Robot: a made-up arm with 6 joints.
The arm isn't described. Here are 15 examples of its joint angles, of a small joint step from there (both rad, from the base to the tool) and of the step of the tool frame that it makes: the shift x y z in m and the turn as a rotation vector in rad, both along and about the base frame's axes.
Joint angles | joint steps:
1: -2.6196 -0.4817 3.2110 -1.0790 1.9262 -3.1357 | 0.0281 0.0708 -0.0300 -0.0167 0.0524 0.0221
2: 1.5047 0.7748 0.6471 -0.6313 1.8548 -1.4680 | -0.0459 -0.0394 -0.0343 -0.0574 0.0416 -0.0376
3: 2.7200 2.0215 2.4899 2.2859 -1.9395 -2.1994 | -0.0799 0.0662 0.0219 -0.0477 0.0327 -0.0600
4: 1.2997 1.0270 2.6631 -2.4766 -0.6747 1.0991 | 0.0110 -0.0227 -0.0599 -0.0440 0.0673 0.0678
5: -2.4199 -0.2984 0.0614 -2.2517 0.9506 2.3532 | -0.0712 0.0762 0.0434 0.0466 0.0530 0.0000
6: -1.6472 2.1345 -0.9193 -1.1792 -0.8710 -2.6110 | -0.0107 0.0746 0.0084 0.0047 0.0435 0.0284
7: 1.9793 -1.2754 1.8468 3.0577 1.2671 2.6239 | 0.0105 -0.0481 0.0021 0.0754 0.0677 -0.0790
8: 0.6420 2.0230 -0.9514 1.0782 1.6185 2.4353 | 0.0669 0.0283 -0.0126 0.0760 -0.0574 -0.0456
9: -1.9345 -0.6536 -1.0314 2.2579 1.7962 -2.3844 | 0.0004 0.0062 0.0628 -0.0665 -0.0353 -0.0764
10: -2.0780 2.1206 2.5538 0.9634 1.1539 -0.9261 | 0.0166 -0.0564 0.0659 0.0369 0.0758 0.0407
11: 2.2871 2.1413 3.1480 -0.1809 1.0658 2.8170 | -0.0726 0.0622 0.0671 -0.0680 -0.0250 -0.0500
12: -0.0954 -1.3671 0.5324 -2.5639 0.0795 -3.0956 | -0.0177 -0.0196 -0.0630 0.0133 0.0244 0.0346
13: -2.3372 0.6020 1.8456 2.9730 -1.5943 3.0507 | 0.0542 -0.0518 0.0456 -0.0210 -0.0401 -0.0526
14: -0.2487 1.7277 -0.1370 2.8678 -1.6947 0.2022 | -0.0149 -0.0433 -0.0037 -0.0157 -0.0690 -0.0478
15: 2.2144 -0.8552 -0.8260 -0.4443 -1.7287 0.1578 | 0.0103 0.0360 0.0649 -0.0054 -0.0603 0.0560
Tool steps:
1: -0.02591 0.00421 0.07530 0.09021 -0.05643 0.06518
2: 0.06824 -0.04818 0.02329 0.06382 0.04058 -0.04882
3: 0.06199 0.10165 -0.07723 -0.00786 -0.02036 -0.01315
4: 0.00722 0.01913 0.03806 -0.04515 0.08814 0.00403
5: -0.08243 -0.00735 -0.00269 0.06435 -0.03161 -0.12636
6: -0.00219 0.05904 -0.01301 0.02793 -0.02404 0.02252
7: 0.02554 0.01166 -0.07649 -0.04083 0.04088 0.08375
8: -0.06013 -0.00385 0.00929 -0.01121 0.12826 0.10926
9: 0.00036 -0.02114 0.04344 -0.02545 -0.01436 -0.08600
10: 0.05477 0.03411 0.09961 -0.14049 0.15143 0.02890
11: 0.08853 0.02611 -0.04925 -0.01359 0.00049 0.03134
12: 0.03248 0.01645 0.00012 0.03143 0.06256 -0.05995
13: 0.09228 0.06665 0.00326 -0.08262 0.12642 0.08436
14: 0.02661 -0.02910 0.06161 -0.00790 -0.12094 -0.02982
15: -0.00648 0.00837 0.04562 -0.00893 0.00898 0.08659
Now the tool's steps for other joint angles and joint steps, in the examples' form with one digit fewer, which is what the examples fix.
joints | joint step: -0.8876 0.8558 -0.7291 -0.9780 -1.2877 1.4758 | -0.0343 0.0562 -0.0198 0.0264 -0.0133 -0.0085
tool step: -0.0381 -0.0087 -0.0459 0.0756 0.0499 -0.0105
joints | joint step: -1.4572 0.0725 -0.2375 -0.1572 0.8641 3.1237 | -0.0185 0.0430 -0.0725 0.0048 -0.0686 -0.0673
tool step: -0.0123 -0.0525 -0.1095 0.1808 -0.0408 0.0226
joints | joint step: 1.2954 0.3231 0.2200 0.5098 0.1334 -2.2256 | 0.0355 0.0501 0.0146 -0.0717 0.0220 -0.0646
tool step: -0.0321 0.0606 -0.0423 0.0154 0.1375 0.0373
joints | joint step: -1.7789 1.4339 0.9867 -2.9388 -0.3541 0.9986 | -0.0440 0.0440 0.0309 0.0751 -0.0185 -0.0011
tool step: -0.0795 0.0147 -0.0520 0.0100 0.0639 -0.0072
